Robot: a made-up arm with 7 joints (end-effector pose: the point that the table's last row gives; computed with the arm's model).
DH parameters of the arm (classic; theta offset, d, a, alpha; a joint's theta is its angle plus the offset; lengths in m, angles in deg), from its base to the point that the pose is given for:
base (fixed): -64.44 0 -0.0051 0
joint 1: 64.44 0.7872 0.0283 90
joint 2: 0 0.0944 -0.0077 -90
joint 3: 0 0.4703 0.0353 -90
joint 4: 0 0.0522 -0.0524 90
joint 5: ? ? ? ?
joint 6: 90 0.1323 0.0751 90
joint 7: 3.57 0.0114 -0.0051 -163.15
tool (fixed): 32.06 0.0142 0 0
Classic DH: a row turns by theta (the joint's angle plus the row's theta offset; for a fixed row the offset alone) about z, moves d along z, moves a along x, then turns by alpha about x.
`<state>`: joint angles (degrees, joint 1 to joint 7).
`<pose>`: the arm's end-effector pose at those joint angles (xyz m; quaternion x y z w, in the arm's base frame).
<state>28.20 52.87 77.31 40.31 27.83 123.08 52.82</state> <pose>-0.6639 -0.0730 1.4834 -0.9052 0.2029 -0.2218 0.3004</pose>
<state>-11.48 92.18 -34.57 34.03 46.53 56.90 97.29</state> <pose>-1.0523 -0.1764 1.0148 -0.6188 0.6730 -0.2161 0.3428</pose>
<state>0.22 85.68 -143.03 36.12 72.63 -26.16 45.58</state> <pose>-0.9660 -0.4180 0.4771 -0.4669 0.7633 0.4398 0.0775</pose>
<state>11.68 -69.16 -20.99 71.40 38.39 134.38 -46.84</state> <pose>0.8743 -0.2041 0.5723 -0.3954 -0.4947 0.3661 0.6818</pose>
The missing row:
joint 5: 0 0.6106 -0.0075 90
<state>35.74 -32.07 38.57 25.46 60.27 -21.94 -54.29</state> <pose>0.5936 0.6221 1.5173 -0.6009 0.1231 -0.7799 0.1243</pose>
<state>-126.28 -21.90 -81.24 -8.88 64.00 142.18 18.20</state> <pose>-0.2931 -0.2255 1.7604 -0.8744 -0.2364 0.4181 0.0690</pose>
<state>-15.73 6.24 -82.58 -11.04 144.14 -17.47 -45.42</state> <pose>0.0530 -0.0066 1.9402 -0.1104 -0.4384 0.8199 0.3513</pose>
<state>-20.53 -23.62 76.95 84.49 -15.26 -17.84 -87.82</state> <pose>0.6584 0.3758 1.2523 0.2190 0.2167 0.9499 0.0518</pose>
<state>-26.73 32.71 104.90 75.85 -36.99 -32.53 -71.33</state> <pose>-0.1577 0.7186 1.3561 -0.4128 0.3627 0.8012 0.2369</pose>
